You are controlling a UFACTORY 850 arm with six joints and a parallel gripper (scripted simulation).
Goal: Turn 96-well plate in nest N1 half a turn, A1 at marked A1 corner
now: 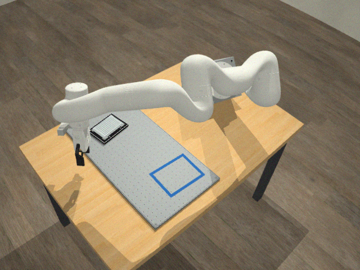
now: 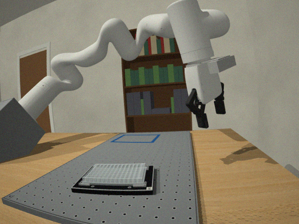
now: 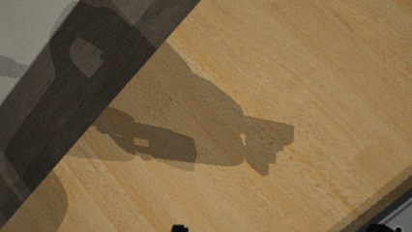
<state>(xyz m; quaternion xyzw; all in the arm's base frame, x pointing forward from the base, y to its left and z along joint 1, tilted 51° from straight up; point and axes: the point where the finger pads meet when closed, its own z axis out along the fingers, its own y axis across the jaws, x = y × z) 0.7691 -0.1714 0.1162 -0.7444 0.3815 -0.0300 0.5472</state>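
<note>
Right now the 96-well plate is 22 cm behind my hand, 16 cm to the right of it and 10 cm below it. Round my hand: A1 corner mark (20 cm to the right, 14 cm behind, 10 cm below); black plate nest N1 (22 cm behind, 16 cm to the right, 11 cm below).
</note>
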